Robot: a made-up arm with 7 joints. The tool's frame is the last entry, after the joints.
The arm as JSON. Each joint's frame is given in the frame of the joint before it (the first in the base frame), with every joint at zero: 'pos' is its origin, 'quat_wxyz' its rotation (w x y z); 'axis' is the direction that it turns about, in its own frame. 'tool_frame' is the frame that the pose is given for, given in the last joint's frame.
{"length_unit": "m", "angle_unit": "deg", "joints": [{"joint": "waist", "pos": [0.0, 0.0, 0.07], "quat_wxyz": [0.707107, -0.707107, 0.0, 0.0], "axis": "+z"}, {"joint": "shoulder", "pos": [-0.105, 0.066, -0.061], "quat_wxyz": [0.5, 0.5, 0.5, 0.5], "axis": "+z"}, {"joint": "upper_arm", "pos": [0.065, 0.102, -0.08], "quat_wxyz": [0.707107, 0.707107, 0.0, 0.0], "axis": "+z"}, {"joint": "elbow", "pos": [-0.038, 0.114, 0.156], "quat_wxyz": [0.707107, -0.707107, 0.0, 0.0], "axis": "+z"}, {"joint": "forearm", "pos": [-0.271, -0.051, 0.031], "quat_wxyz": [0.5, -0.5, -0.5, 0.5], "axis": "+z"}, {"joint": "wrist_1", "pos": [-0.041, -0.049, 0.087], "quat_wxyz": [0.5, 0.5, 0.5, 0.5], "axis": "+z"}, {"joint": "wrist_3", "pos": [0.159, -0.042, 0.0], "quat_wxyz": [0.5, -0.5, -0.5, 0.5], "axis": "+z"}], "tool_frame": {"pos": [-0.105, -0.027, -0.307], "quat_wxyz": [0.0, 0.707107, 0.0, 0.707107]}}
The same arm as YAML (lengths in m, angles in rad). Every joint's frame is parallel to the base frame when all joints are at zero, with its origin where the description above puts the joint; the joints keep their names.
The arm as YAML. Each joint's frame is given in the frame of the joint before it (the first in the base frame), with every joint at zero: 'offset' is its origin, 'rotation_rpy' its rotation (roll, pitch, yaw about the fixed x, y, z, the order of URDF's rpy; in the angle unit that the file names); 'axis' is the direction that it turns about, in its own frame. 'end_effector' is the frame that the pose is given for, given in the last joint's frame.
length_unit: m
angle_unit: rad
chain:
  - id: waist
    offset: [0.0, 0.0, 0.07]
    rotation_rpy: [0.0, 0.0, 0.0]
    axis: "+y"
  - id: shoulder
    offset: [-0.105, -0.061, -0.066]
    rotation_rpy: [0.0, 0.0, 0.0]
    axis: "+x"
  - id: upper_arm
    offset: [-0.08, 0.102, -0.065]
    rotation_rpy: [0.0, 0.0, 0.0]
    axis: "-y"
  - id: elbow
    offset: [0.114, -0.156, 0.038]
    rotation_rpy: [0.0, 0.0, 0.0]
    axis: "+x"
  - id: forearm
    offset: [0.031, -0.051, 0.271]
    rotation_rpy: [0.0, 0.0, 0.0]
    axis: "+z"
  - id: wrist_1
    offset: [0.049, -0.041, 0.087]
    rotation_rpy: [0.0, 0.0, 0.0]
    axis: "+y"
  - id: wrist_3
    offset: [-0.159, 0.0, -0.042]
    rotation_rpy: [0.0, 0.0, 0.0]
    axis: "+x"
end_effector:
  offset: [-0.307, 0.027, -0.105]
  rotation_rpy: [0.0, 0.0, 0.0]

